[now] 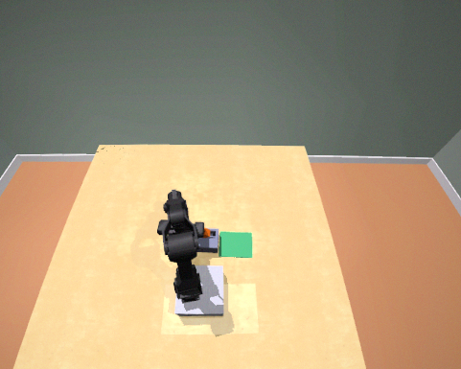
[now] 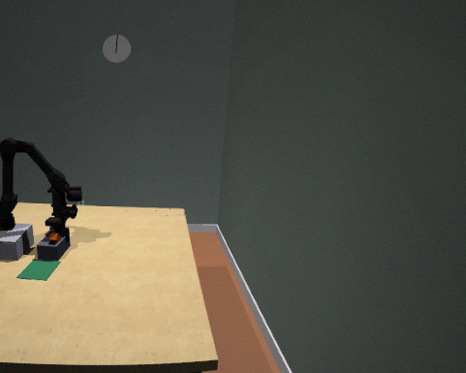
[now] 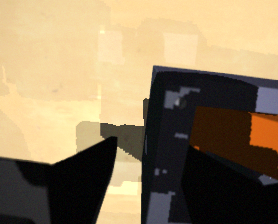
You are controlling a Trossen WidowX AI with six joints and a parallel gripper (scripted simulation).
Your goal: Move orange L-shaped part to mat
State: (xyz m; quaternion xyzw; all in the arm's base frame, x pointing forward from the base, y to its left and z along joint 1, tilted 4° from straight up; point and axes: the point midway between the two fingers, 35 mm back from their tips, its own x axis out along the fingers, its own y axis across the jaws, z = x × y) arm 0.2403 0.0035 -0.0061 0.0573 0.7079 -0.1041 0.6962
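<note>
Right now the orange L-shaped part is 10 mm behind my gripper tip, 50 mm to the right of it and 10 mm below it. The rest, counted from my gripper tip: green mat 50 mm behind, 220 mm to the right, 70 mm below.
</note>
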